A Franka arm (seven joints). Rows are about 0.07 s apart.
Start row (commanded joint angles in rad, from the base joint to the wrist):
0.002, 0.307, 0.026, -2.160, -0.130, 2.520, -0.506
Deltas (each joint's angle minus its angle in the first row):
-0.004, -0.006, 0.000, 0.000, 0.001, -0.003, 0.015
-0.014, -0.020, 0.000, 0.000, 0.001, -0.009, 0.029
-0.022, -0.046, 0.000, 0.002, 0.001, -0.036, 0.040
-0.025, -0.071, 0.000, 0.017, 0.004, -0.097, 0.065
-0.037, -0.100, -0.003, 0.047, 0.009, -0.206, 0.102
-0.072, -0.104, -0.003, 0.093, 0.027, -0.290, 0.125
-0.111, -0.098, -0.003, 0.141, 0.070, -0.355, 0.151
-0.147, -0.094, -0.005, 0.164, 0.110, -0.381, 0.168
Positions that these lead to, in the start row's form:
-0.002, 0.301, 0.026, -2.160, -0.129, 2.517, -0.491
-0.012, 0.287, 0.026, -2.160, -0.129, 2.511, -0.477
-0.020, 0.261, 0.026, -2.158, -0.129, 2.484, -0.466
-0.023, 0.236, 0.026, -2.143, -0.126, 2.423, -0.441
-0.035, 0.207, 0.023, -2.113, -0.121, 2.314, -0.404
-0.070, 0.203, 0.023, -2.067, -0.103, 2.230, -0.381
-0.109, 0.209, 0.023, -2.019, -0.060, 2.165, -0.355
-0.145, 0.213, 0.021, -1.996, -0.020, 2.139, -0.338

